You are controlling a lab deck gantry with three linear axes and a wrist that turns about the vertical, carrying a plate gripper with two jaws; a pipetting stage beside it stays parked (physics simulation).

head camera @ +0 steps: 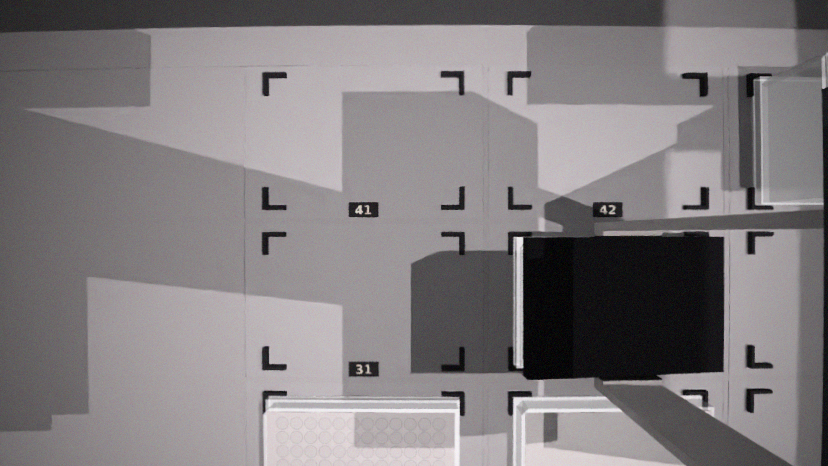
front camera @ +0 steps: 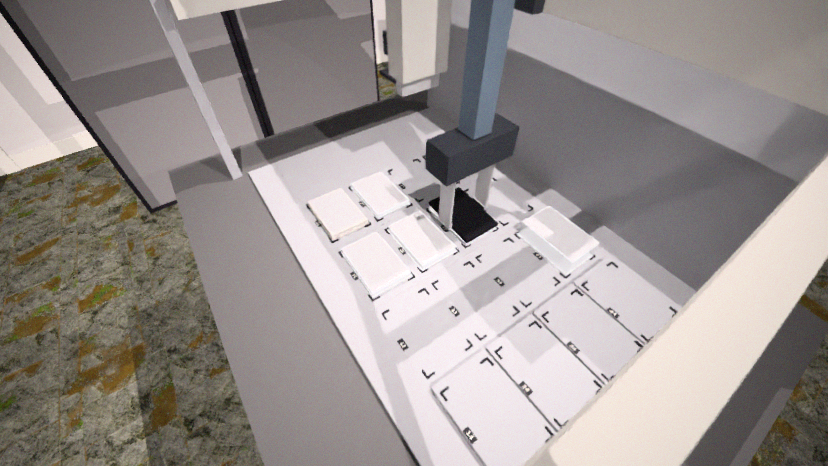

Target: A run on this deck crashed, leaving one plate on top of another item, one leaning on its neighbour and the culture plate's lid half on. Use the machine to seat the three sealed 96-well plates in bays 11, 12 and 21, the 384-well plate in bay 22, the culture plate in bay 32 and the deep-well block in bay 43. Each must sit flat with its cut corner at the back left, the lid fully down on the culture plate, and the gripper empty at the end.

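Frame: origin at the robot's base, x back, y right, z up, level; centimetres.
Where they show: gripper, fingertip midpoint: (head camera: 622,304) (front camera: 462,213); robot's base, origin of the base link: (front camera: 308,206).
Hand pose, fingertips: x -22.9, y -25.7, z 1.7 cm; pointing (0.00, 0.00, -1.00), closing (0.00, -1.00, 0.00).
Things, the pixels of their top centre, and the offset from my fingertips. "*": a spot on its surface instead.
- black lid, middle of its top: (head camera: 632,308) (front camera: 463,210) dy +0.0, dx +0.0, dz +1.0 cm
- culture plate, middle of its top: (head camera: 619,304) (front camera: 462,214) dy +0.0, dx +0.1, dz -0.2 cm
- cream sealed plate, middle of its top: (front camera: 336,210) dy +21.4, dx +16.4, dz -0.2 cm
- bay 12, surface spot: (front camera: 377,263) * dy +21.5, dx -0.9, dz -0.2 cm
- bay 21, surface spot: (head camera: 324,445) * dy +9.0, dx +18.7, dz -0.2 cm
- 384-well plate, middle of its top: (front camera: 421,236) dy +10.7, dx +0.1, dz -0.2 cm
- deep-well block, middle of its top: (front camera: 560,231) dy -10.7, dx -16.4, dz +2.5 cm
My gripper (front camera: 464,215) (head camera: 634,306) is shut on the black lid (front camera: 470,222) (head camera: 643,306), one jaw along each long side. The lid lies over the culture plate (head camera: 518,301) at bay 32 and looks slightly tilted, left end higher; any gap beneath is unclear. The cream sealed plate (front camera: 338,213) is in bay 11. Two other sealed plates are in bay 12 (front camera: 377,263) and bay 21 (front camera: 379,193) (head camera: 324,445). The 384-well plate (front camera: 422,238) (head camera: 585,454) is in bay 22. The deep-well block (front camera: 557,238) (head camera: 790,144) stands in bay 43, partly cut off in the head view. Their cut corners are unreadable.
The parked pipetting stage (front camera: 420,43) hangs behind my blue mast (front camera: 485,69). Bay labels 41 (head camera: 363,209), 42 (head camera: 607,209) and 31 (head camera: 363,368) show on the deck. The plate in bay 22 and the deep-well block are close to the gripped lid. Shadows cross the deck.
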